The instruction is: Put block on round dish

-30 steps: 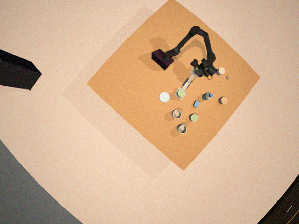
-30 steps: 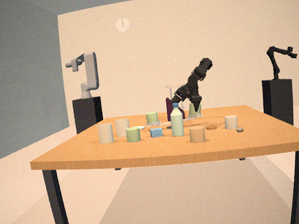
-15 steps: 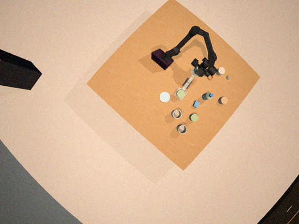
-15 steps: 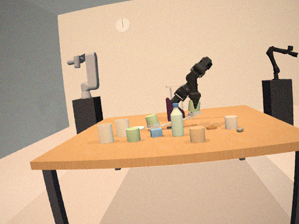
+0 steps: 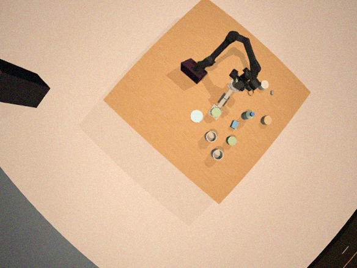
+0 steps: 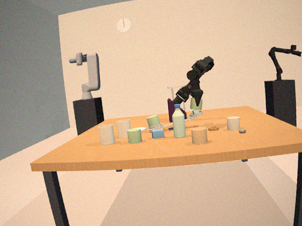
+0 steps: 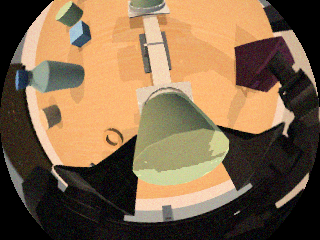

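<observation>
Now: the pale green block 4 cm below my gripper tip and 1 cm to the right of it. The rest, counted from my gripper tip: bottle: 23 cm ahead, 11 cm to the right, 2 cm below; then grey piece: 28 cm ahead, 21 cm to the left, 12 cm below; then blue block: 23 cm to the right, 20 cm ahead, 11 cm below.
</observation>
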